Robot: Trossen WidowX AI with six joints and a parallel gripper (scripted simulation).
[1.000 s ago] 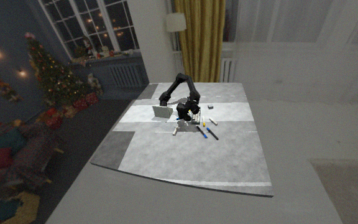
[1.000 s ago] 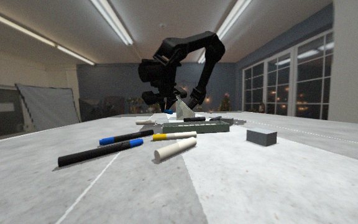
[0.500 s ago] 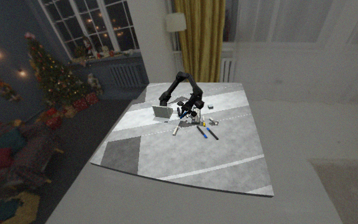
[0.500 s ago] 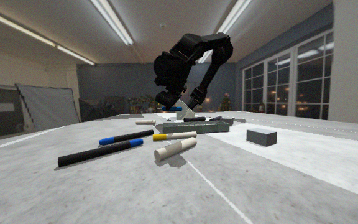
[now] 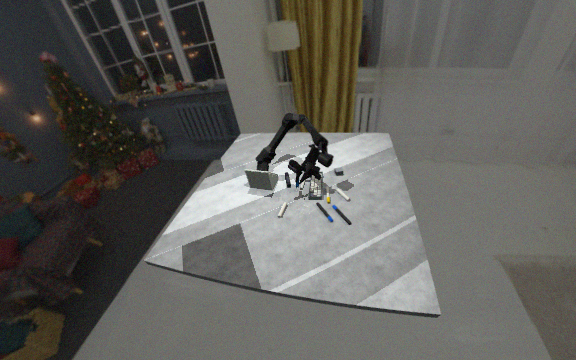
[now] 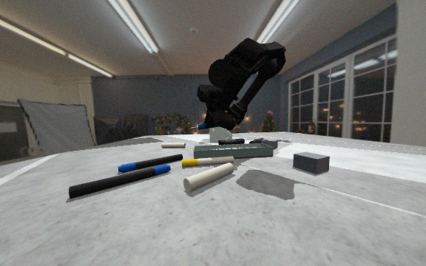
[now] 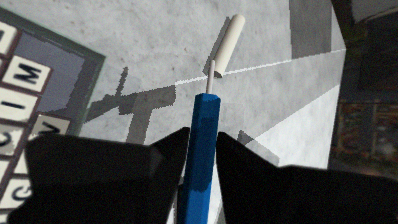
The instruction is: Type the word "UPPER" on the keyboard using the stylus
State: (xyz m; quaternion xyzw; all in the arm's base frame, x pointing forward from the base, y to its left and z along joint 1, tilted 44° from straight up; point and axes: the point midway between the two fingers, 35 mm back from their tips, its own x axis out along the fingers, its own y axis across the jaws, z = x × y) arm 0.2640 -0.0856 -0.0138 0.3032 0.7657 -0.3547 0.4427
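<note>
Now: gripper tip 10 mm to the left of the blue stylus. Round my gripper tip: thin metal tip (50 mm to the right, 10 mm below, 10 mm ahead); grey block (220 mm to the left, 210 mm ahead, 70 mm below).
</note>
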